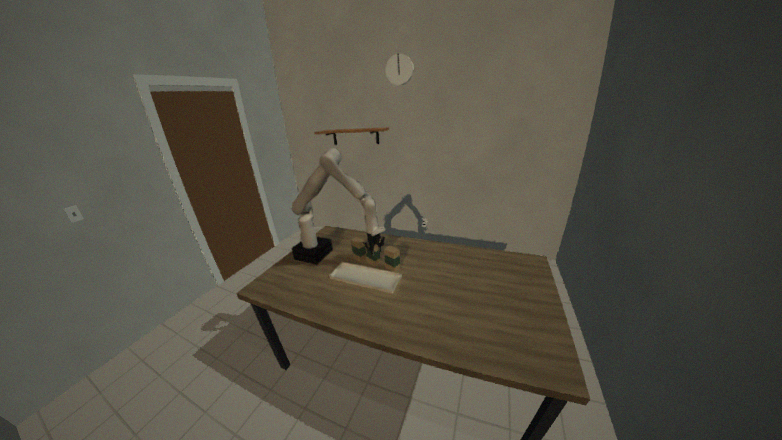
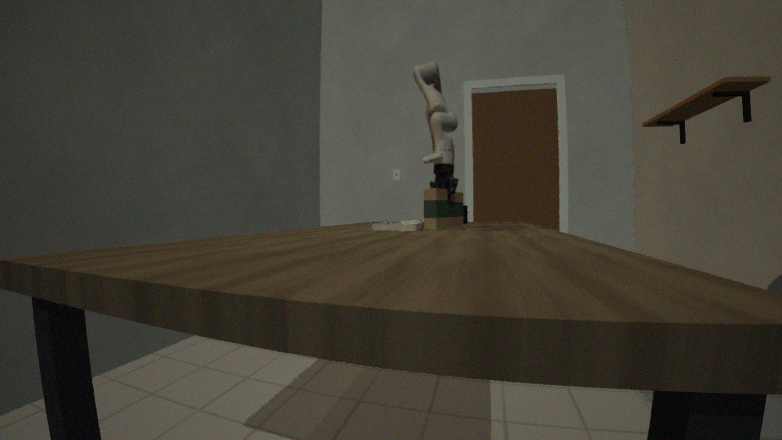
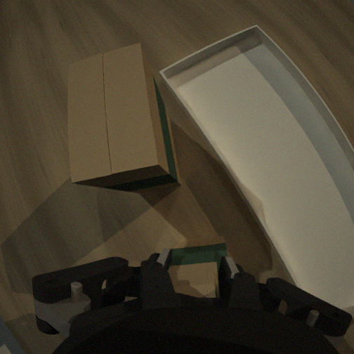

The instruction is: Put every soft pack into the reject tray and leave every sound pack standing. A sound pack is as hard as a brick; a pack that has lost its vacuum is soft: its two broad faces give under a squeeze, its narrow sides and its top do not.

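Places are measured from the arm's base along level axes (x ahead, y left, z up), in centimetres.
Where they show: gripper, fingertip midpoint: (image 1: 376, 253); arm's base, origin of the base link: (image 1: 311, 244).
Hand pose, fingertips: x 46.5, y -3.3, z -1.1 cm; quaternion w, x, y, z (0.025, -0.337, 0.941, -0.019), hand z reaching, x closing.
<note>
Things, the pixels of their top centre, and the offset from my fingertips. Level surfaces: height alone.
- right pack, middle of its top: (image 2: 435, 188) (image 1: 391, 249) dz +6.1, dx +10.6, dy -3.1 cm
- left pack, middle of its top: (image 1: 356, 246) dz +2.1, dx -13.9, dy +4.0 cm
- white reject tray, middle of its top: (image 2: 407, 221) (image 1: 364, 274) dz -5.7, dx -3.9, dy -13.9 cm
- wooden table, its level: dz -7.9 cm
Three tan packs with green bands stand in a row. The middle pack (image 1: 373, 255) (image 3: 192, 278) is between the fingers of my gripper (image 1: 374, 249) (image 3: 194, 264). The pads lie against its two sides, and its top looks narrower than that of the neighbouring pack. My gripper is partly closed on it; its near part is hidden under the gripper. The right pack (image 1: 392, 257) (image 2: 435, 209) (image 3: 115, 117) stands upright and apart from the fingers. The left pack (image 1: 358, 249) stands nearer the arm's base. The white reject tray (image 1: 365, 277) (image 2: 397, 226) (image 3: 280, 160) holds no pack.
The wooden table (image 1: 464, 306) (image 2: 328, 273) carries everything. The arm's black base (image 1: 312, 250) stands behind the left end of the row. The tray's long wall runs close beside the row of packs. A wall shelf (image 1: 351, 130) (image 2: 710, 101) is fixed above and behind the table.
</note>
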